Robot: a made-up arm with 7 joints.
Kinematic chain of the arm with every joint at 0, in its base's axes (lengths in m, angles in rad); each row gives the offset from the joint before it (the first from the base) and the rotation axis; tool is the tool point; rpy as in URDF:
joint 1: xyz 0 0 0.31 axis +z
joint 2: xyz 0 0 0 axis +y
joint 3: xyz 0 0 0.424 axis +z
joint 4: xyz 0.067 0 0 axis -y
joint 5: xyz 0.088 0 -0.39 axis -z
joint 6: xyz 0 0 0 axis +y
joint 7: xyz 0.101 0 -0.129 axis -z
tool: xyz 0 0 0 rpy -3.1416 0 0
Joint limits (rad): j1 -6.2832..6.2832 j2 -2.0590..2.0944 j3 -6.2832..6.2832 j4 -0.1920..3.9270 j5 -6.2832..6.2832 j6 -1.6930..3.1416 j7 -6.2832..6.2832
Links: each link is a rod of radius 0.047 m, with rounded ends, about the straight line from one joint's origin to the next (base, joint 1, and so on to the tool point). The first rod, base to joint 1, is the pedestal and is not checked.
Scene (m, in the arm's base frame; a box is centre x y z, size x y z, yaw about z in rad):
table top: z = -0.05
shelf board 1: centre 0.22 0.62 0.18 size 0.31 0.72 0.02 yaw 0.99
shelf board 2: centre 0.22 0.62 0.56 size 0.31 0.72 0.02 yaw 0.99
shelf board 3: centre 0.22 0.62 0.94 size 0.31 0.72 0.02 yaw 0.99
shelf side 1: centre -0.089 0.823 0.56 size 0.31 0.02 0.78 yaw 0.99
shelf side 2: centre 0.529 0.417 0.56 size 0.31 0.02 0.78 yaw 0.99
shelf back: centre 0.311 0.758 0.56 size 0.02 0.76 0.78 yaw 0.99
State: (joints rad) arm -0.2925 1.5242 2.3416 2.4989 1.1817 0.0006 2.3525
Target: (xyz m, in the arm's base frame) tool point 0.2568 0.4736 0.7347
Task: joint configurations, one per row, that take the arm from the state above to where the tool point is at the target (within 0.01 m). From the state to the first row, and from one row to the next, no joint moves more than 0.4 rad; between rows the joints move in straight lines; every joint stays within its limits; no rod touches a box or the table.
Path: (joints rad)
1: -0.3576 1.5408 2.4078 2.1220 0.9587 -0.0310 2.4597
2: -0.4228 1.5574 2.4741 1.7451 0.7356 -0.0626 2.5668
3: -0.4879 1.5740 2.5403 1.3682 0.5126 -0.0941 2.6740
4: -0.5530 1.5907 2.6065 0.9912 0.2895 -0.1257 2.7812
5: -0.6182 1.6073 2.6728 0.6143 0.0665 -0.1573 2.8884
6: -0.6833 1.6239 2.7390 0.2374 -0.1565 -0.1889 2.9955
7: -0.7484 1.6405 2.8052 -0.1395 -0.3796 -0.2204 3.1027
8: -0.6036 1.5727 2.7211 0.1360 -0.0054 -0.1954 2.9527
9: -0.4587 1.5049 2.6371 0.4115 0.3687 -0.1704 2.8026
10: -0.3139 1.4372 2.5530 0.6870 0.7429 -0.1454 2.6526
11: -0.1690 1.3694 2.4689 0.9624 1.1170 -0.1203 2.5025
12: -0.0242 1.3016 2.3848 1.2379 1.4912 -0.0953 2.3525

